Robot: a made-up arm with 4 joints.
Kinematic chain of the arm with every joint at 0, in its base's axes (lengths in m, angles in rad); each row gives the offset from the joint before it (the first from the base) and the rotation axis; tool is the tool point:
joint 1: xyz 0 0 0.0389 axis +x
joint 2: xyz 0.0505 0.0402 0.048 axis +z
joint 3: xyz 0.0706 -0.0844 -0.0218 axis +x
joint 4: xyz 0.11 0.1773 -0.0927 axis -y
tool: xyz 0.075 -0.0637 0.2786
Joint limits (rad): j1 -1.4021..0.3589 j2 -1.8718..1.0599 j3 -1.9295..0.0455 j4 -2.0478..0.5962
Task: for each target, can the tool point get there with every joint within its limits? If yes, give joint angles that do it. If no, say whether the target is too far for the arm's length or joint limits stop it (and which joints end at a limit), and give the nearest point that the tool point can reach.
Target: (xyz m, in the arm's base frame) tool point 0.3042 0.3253 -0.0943
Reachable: yes | joints -0.2867 0.7524 -1.1387 -0.5838
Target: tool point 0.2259 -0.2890 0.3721
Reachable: yes | joints -1.0636 -0.8428 -1.5370 -1.3417
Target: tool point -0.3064 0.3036 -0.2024
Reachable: no: joint limits stop it (at a limit: joint 2) | nearest point 0.0027 0.1921 -0.1138 | short by 0.340 m
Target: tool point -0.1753 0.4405 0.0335
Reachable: no: joint limits stop it (at a limit: joint 2) | nearest point 0.0318 0.2962 0.0353 | short by 0.252 m
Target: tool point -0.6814 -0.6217 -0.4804
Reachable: no: too far | nearest point -0.3113 -0.2997 -0.1804 | short by 0.575 m
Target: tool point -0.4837 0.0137 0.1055
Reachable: no: joint limits stop it (at a limit: joint 1, joint 2, joint 3, joint 4) | nearest point -0.4418 -0.0164 0.2584 | short by 0.161 m
